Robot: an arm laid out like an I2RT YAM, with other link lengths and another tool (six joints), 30 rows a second.
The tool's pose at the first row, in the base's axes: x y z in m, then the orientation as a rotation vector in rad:
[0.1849 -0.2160 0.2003 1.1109 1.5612 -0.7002]
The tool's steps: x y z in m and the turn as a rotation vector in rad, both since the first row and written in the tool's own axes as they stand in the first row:
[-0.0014 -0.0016 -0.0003 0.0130 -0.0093 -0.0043]
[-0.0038 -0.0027 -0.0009 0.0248 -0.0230 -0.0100]
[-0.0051 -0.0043 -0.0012 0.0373 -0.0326 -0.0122]
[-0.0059 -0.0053 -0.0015 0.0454 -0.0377 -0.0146]
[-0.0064 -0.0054 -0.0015 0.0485 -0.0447 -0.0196]
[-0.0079 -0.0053 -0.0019 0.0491 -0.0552 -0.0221]
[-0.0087 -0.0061 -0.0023 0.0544 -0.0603 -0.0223]
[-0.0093 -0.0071 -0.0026 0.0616 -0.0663 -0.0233]
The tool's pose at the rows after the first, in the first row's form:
[0.1833 -0.2168 0.2016 1.1127 1.5536 -0.7184]
[0.1822 -0.2174 0.2039 1.1103 1.5433 -0.7384]
[0.1806 -0.2182 0.2051 1.1130 1.5340 -0.7548]
[0.1796 -0.2186 0.2058 1.1145 1.5295 -0.7656]
[0.1795 -0.2188 0.2063 1.1096 1.5261 -0.7747]
[0.1795 -0.2188 0.2078 1.1028 1.5186 -0.7815]
[0.1786 -0.2190 0.2086 1.1039 1.5132 -0.7884]
[0.1776 -0.2194 0.2092 1.1053 1.5072 -0.7978]

